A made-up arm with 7 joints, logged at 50 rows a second.
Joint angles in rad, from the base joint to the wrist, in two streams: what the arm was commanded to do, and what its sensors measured. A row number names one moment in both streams.
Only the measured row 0 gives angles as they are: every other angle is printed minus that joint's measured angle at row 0.
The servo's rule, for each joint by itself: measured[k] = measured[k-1] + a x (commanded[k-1-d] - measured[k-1]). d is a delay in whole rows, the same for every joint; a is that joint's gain. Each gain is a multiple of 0.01, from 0.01 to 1. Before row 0 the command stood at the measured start. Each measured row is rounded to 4 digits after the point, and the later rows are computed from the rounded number. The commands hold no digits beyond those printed.
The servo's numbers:
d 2
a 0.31 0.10 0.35 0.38 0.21 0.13 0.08
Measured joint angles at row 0: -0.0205, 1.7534, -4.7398, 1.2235, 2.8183, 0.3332, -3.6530
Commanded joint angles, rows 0 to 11: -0.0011, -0.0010, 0.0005, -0.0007, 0.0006, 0.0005, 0.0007; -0.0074, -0.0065, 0.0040, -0.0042, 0.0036, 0.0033, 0.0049; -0.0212, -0.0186, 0.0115, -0.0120, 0.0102, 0.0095, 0.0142; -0.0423, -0.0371, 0.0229, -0.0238, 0.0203, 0.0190, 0.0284; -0.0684, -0.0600, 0.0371, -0.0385, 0.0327, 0.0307, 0.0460; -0.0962, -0.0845, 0.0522, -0.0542, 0.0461, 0.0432, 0.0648; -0.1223, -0.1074, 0.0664, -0.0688, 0.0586, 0.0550, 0.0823; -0.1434, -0.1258, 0.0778, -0.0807, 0.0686, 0.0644, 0.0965; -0.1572, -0.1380, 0.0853, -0.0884, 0.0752, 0.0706, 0.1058; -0.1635, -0.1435, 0.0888, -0.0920, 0.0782, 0.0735, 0.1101; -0.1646, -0.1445, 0.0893, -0.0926, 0.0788, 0.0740, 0.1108; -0.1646, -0.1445, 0.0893, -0.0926, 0.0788, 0.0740, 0.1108
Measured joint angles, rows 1 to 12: 0.0000, 0.0000, 0.0000, 0.0000, 0.0000, 0.0000, 0.0000; 0.0000, 0.0000, 0.0000, 0.0000, 0.0000, 0.0000, 0.0000; -0.0003, -0.0001, 0.0002, -0.0003, 0.0001, 0.0001, 0.0001; -0.0025, -0.0007, 0.0015, -0.0018, 0.0008, 0.0005, 0.0005; -0.0083, -0.0025, 0.0050, -0.0057, 0.0028, 0.0017, 0.0016; -0.0188, -0.0060, 0.0113, -0.0126, 0.0065, 0.0039, 0.0037; -0.0342, -0.0114, 0.0203, -0.0224, 0.0120, 0.0074, 0.0071; -0.0534, -0.0187, 0.0315, -0.0345, 0.0192, 0.0121, 0.0117; -0.0748, -0.0276, 0.0437, -0.0475, 0.0275, 0.0177, 0.0173; -0.0961, -0.0374, 0.0556, -0.0601, 0.0361, 0.0238, 0.0236; -0.1150, -0.0475, 0.0660, -0.0709, 0.0443, 0.0299, 0.0302; -0.1300, -0.0571, 0.0740, -0.0789, 0.0514, 0.0356, 0.0366
